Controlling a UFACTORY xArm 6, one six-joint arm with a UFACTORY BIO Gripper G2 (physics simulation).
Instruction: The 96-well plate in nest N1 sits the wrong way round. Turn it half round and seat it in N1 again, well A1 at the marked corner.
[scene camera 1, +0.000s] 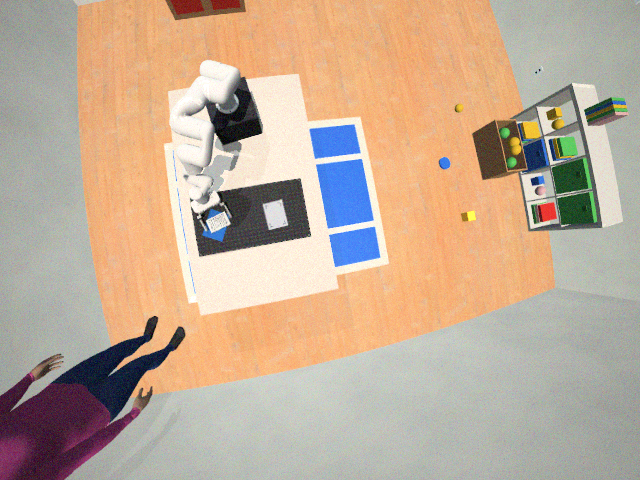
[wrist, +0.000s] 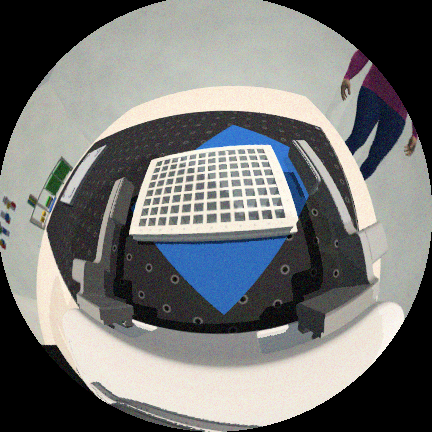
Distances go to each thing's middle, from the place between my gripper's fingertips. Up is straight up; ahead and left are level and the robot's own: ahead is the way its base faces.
Now: hand 2 cm past the white 96-well plate (wrist: 229, 192) and 1 cm above it. Round my hand: flat blue rectangle (wrist: 221, 271): 2 cm to the right, 2 cm below, 1 cm behind; light grey nest (wrist: 83, 170): 33 cm to the left, 7 cm ahead, 2 cm below.
